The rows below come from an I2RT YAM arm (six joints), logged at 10 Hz.
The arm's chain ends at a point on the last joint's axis. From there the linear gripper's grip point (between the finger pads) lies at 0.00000 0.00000 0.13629 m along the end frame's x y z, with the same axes.
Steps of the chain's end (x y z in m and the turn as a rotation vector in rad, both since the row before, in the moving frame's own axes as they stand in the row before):
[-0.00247, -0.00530, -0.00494, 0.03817, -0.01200, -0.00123]
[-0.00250, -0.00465, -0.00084, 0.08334, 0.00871, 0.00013]
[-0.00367, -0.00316, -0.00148, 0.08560, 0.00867, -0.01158]
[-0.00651, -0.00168, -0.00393, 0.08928, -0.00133, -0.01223]
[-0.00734, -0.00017, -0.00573, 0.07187, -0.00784, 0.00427]
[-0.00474, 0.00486, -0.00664, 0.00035, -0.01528, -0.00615]
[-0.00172, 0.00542, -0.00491, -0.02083, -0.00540, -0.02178]
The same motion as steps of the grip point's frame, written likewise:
[-0.00411, -0.01050, -0.00505, 0.03817, -0.01200, -0.00123]
[-0.00131, -0.01600, -0.00132, 0.08334, 0.00871, 0.00013]
[-0.00256, -0.01482, -0.00198, 0.08560, 0.00867, -0.01158]
[-0.00677, -0.01383, -0.00447, 0.08928, -0.00133, -0.01223]
[-0.00839, -0.00996, -0.00609, 0.07187, -0.00784, 0.00427]
[-0.00682, 0.00482, -0.00666, 0.00035, -0.01528, -0.00615]
[-0.00242, 0.00827, -0.00494, -0.02083, -0.00540, -0.02178]

